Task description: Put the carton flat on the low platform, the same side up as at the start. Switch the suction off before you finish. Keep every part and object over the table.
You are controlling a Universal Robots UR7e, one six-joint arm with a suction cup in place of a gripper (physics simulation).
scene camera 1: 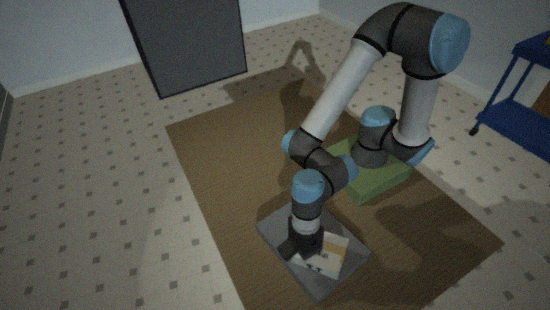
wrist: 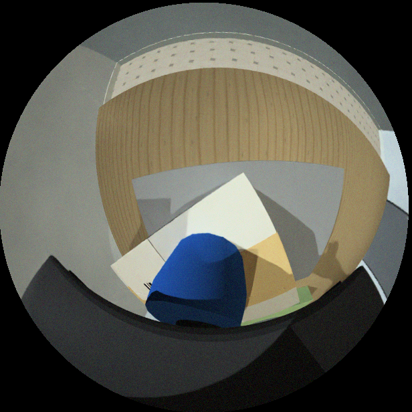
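Seen in the pictures: arm's base, origin of the base link: (scene camera 1: 368,155).
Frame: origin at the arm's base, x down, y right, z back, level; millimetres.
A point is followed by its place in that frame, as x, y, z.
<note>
My gripper (scene camera 1: 306,254) @(-49, -250, -474) (wrist: 202,280), a dark body with a blue suction cup, is over the carton and shut on its top; the cup looks bent to one side. The white carton (scene camera 1: 332,266) @(-60, -326, -428) (wrist: 225,210) with an orange band is top side up, but looks tilted relative to the gripper, its arrow-marked side strongly foreshortened in the scene view. It is over the low grey platform (scene camera 1: 272,227) @(25, -84, -499) (wrist: 300,190), turned at an angle to the platform's edges. Its underside is hidden, so I cannot tell how much of it touches the platform.
The brown wooden table top (scene camera 1: 225,200) @(73, 143, -596) (wrist: 215,110) surrounds the platform. The arm's base stands on a green block (scene camera 1: 380,185) @(7, -141, -63) (wrist: 304,295) behind the platform. A blue cart (scene camera 1: 510,120) is at the right and a dark grey panel (scene camera 1: 195,45) is at the back, both off the table.
</note>
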